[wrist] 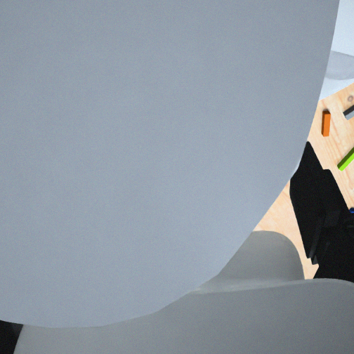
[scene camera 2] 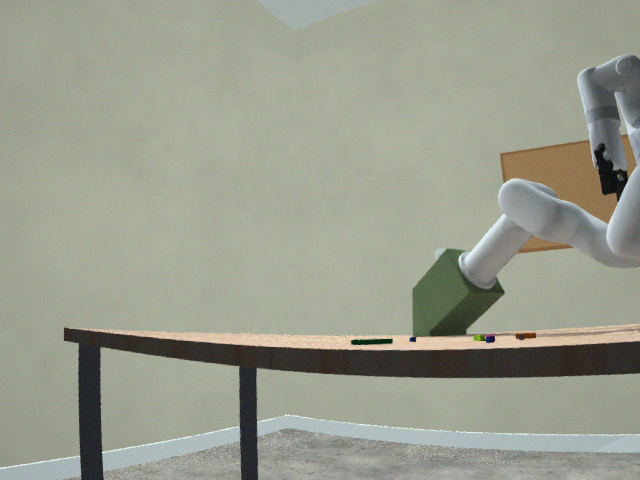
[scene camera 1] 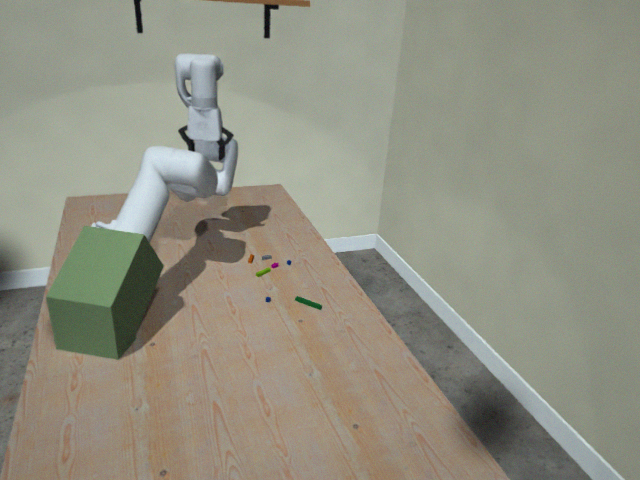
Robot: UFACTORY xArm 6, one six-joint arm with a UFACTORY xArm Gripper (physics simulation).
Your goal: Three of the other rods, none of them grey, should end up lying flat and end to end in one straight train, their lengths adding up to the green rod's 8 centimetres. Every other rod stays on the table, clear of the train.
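Places are measured from the arm's base along level axes (x ahead, y left, z up), in centimetres.
Pixels of known places: gripper, between the fingertips: (scene camera 2: pixel 617 197) (scene camera 1: pixel 206 157); arm's base, origin of its link: (scene camera 2: pixel 476 270) (scene camera 1: pixel 125 246).
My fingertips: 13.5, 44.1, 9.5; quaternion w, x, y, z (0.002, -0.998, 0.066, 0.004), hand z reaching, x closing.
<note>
Ahead of a thing's pixels: the offset from my fingertips to its top centre, as dx, dy, dz. Level surfaces: height alone.
The green rod {+32.5, -41.5, -26.1} (scene camera 1: pixel 308 302) (scene camera 2: pixel 371 341) lies on the table. One short blue rod {+21.4, -40.2, -26.1} (scene camera 1: pixel 267 299) (scene camera 2: pixel 412 339) lies to its left in scene camera 1. Farther back lie the lime rod {+19.4, -25.4, -26.1} (scene camera 1: pixel 263 271) (scene camera 2: pixel 479 337) (wrist: pixel 347 159), the magenta rod {+22.7, -21.2, -26.1} (scene camera 1: pixel 275 265), a second blue rod {+27.1, -19.0, -26.1} (scene camera 1: pixel 288 262) (scene camera 2: pixel 490 339), the orange rod {+15.2, -17.4, -26.1} (scene camera 1: pixel 250 258) (scene camera 2: pixel 527 335) (wrist: pixel 326 123) and the grey rod {+19.9, -16.2, -26.1} (scene camera 1: pixel 266 257) (scene camera 2: pixel 521 336) (wrist: pixel 349 112). They lie apart. My gripper (scene camera 1: pixel 206 151) (scene camera 2: pixel 613 181) is open and empty, high above the table, behind the rods in scene camera 1. An arm link hides one finger in the wrist view.
The green block (scene camera 1: pixel 82 325) (scene camera 2: pixel 442 302) under the arm's base stands at the table's left side in scene camera 1. The arm's folded elbow (scene camera 1: pixel 178 167) (scene camera 2: pixel 532 204) is close to the gripper. The wooden table {dz -27.1} (scene camera 1: pixel 232 392) has its right edge beyond the rods.
</note>
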